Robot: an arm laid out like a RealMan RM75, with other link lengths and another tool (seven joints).
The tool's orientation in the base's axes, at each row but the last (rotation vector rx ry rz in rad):
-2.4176 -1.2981 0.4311
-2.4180 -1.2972 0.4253
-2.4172 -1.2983 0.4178
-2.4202 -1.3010 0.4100
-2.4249 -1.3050 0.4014
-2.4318 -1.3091 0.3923
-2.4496 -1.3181 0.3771
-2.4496 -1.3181 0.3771
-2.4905 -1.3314 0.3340
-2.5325 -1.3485 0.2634
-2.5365 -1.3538 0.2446
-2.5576 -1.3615 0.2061
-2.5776 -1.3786 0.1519
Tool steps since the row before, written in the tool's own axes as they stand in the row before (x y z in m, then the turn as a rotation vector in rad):
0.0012 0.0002 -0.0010 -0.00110 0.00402 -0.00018
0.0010 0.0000 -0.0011 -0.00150 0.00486 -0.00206
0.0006 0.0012 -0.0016 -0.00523 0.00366 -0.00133
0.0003 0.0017 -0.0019 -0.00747 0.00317 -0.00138
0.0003 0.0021 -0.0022 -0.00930 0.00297 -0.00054
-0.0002 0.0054 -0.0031 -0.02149 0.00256 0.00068
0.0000 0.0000 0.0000 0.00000 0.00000 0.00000
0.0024 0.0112 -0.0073 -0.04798 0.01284 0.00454
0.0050 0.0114 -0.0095 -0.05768 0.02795 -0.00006
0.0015 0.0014 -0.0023 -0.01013 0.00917 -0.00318
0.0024 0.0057 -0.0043 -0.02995 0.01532 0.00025
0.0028 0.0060 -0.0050 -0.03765 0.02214 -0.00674
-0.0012 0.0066 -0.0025 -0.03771 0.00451 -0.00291
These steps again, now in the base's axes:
0.0012 0.0007 0.0007 0.00243 -0.00302 -0.00154
0.0010 0.0007 0.0009 0.00363 -0.00411 -0.00021
0.0019 -0.0004 0.0008 0.00046 -0.00650 -0.00001
0.0022 -0.0009 0.0009 -0.00108 -0.00815 0.00044
0.0026 -0.0012 0.0010 -0.00255 -0.00944 -0.00008
0.0052 -0.0035 0.0005 -0.00986 -0.01928 -0.00008
0.0000 0.0000 0.0000 0.00000 0.00000 0.00000
0.0125 -0.0050 0.0019 -0.01780 -0.04623 -0.00584
0.0147 -0.0032 0.0044 -0.00992 -0.06299 -0.00645
0.0026 0.0002 0.0017 0.00249 -0.01380 0.00055
0.0070 -0.0017 0.0023 -0.00452 -0.03309 -0.00402
0.0075 -0.0016 0.0031 -0.00174 -0.04415 0.00096
0.0051 -0.0049 0.0009 -0.01677 -0.03417 0.00139

